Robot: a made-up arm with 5 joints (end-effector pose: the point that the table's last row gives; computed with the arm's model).
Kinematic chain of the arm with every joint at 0, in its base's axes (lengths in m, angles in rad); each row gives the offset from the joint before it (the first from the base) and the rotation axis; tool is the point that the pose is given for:
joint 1: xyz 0 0 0.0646 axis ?
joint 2: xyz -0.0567 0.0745 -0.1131 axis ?
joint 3: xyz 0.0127 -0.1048 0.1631 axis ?
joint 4: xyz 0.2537 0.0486 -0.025 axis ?
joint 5: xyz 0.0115 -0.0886 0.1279 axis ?
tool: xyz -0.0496 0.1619 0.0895
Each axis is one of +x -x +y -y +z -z.
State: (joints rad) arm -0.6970 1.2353 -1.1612 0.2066 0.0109
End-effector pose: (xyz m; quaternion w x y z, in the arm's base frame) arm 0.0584 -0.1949 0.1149 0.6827 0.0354 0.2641 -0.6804
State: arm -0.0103 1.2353 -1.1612 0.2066 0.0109
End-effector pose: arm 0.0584 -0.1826 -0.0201 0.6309 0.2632 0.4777 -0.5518
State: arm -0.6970 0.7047 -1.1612 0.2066 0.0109
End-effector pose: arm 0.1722 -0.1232 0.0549 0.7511 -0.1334 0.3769 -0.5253
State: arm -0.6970 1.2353 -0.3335 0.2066 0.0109
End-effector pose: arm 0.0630 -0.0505 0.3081 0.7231 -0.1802 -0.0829 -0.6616
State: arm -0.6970 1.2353 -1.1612 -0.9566 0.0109
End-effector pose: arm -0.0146 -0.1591 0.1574 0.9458 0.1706 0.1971 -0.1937
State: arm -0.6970 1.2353 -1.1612 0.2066 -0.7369
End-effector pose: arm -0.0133 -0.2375 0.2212 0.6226 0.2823 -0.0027 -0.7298
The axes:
joint 1: +x
joint 2: -z
joint 3: -y
joint 4: -z
joint 5: -x

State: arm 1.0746 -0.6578 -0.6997 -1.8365 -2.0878
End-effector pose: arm 0.3758 0.2834 0.3353 0.1936 -0.2968 -0.6813 -0.6405
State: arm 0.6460 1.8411 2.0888 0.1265 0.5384
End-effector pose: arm 0.0350 0.0713 0.3691 0.3130 -0.6378 -0.2360 -0.6630
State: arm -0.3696 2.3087 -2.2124 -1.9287 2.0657
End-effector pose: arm 0.0737 0.2235 -0.2149 0.8682 -0.1489 -0.2446 -0.4052
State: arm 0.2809 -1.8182 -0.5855 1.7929 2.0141
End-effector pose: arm -0.0849 0.2205 0.0019 0.4059 -0.9114 -0.0386 -0.0562
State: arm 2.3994 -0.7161 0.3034 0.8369 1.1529
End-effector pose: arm 0.1430 -0.2773 0.1522 0.7394 0.6619 0.0804 -0.0934
